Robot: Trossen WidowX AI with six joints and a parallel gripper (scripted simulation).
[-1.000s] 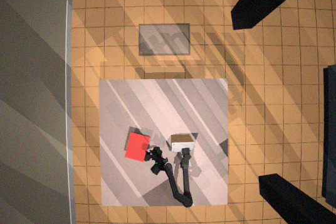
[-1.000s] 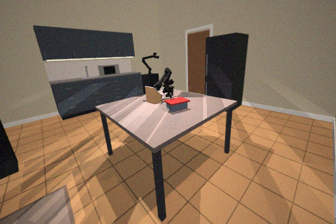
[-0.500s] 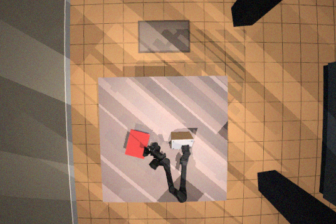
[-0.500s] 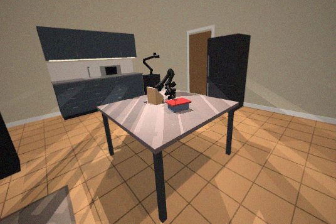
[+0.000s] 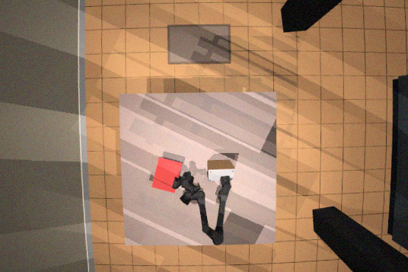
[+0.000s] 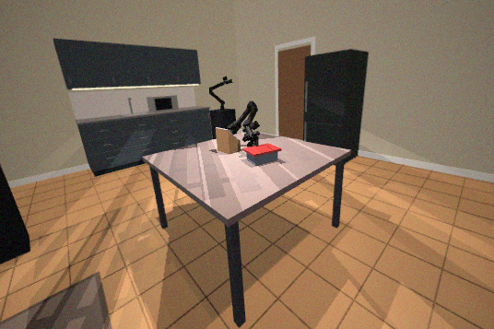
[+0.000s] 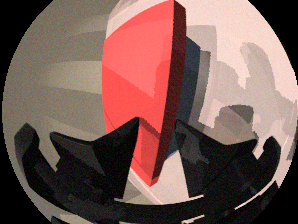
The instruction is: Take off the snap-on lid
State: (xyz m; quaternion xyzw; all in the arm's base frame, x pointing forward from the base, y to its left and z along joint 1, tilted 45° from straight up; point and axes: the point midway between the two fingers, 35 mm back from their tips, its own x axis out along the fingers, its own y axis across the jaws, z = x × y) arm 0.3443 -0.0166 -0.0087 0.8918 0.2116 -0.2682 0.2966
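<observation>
The red lid is 70 mm ahead of my gripper tip, 30 mm to the right of it and 10 mm above it. From my gripper tip the other things lie so: storage box: 70 mm ahead, 40 mm below, 30 mm to the right.
</observation>
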